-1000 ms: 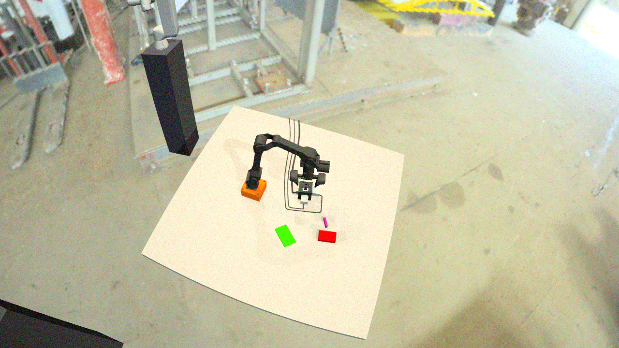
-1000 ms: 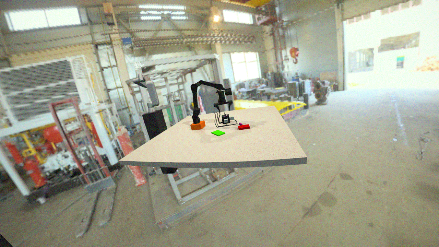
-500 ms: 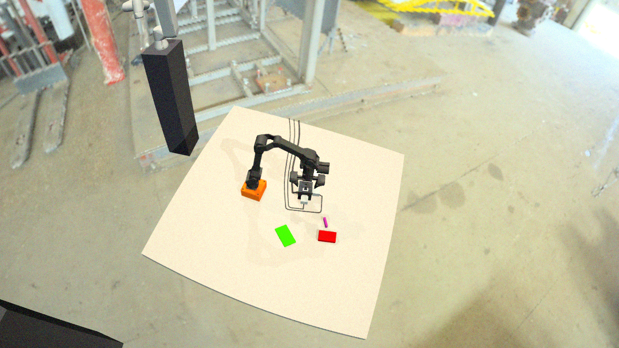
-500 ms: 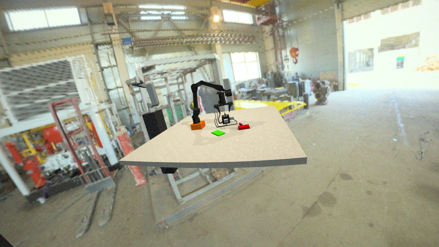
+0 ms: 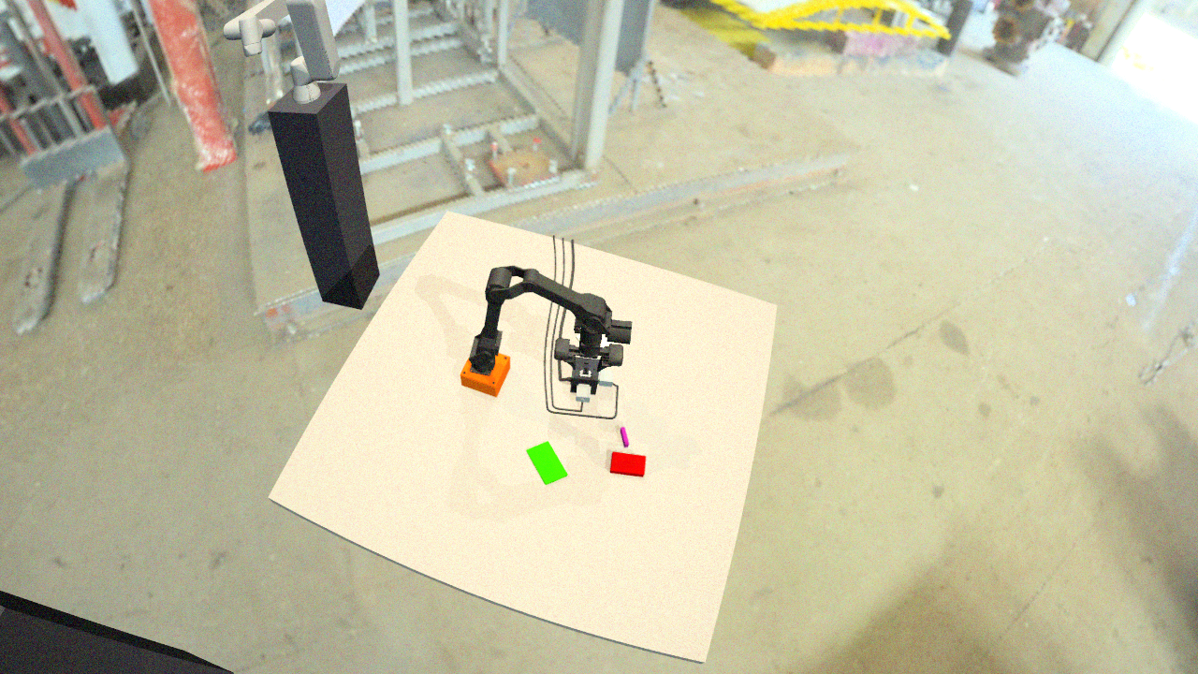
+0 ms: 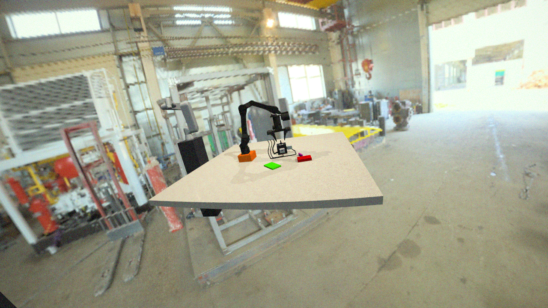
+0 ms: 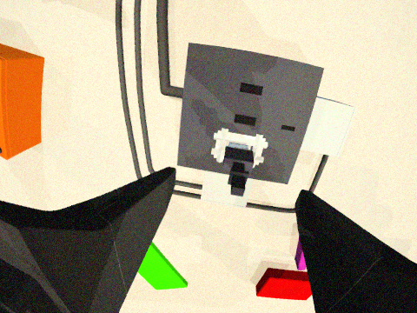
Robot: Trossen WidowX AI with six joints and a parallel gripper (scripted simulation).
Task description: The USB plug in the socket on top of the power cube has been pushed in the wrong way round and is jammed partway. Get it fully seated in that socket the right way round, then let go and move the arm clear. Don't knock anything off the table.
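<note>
Now: the USB plug 20 mm below my gripper tip. The rest, counted from my gripper tip: white card (190 mm to the left, 100 mm below, 10 mm ahead); USB socket (40 mm below, 10 mm to the left); small magenta stick (140 mm to the right, 140 mm ahead, 100 mm below).
</note>
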